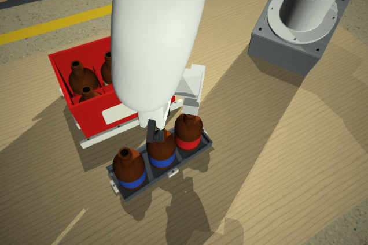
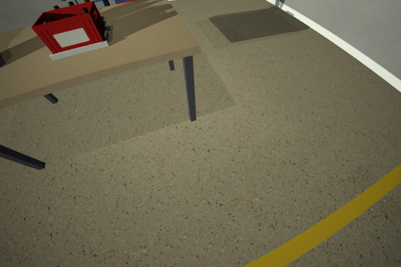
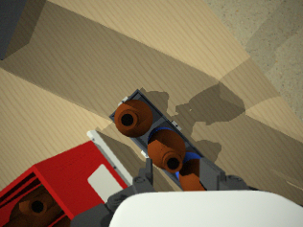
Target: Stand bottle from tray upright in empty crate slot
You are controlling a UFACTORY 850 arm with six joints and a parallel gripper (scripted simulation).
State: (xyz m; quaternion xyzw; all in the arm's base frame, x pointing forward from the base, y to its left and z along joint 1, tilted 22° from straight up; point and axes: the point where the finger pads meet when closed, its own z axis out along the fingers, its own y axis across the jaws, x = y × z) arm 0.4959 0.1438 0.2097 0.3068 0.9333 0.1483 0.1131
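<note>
My gripper is now 90 mm short of the blue-banded bottle, 20 mm to the right of it and 110 mm above it. Also, from my hand: grey tray 180 mm below; red crate 40 mm ahead, 230 mm to the right, 110 mm below.
</note>
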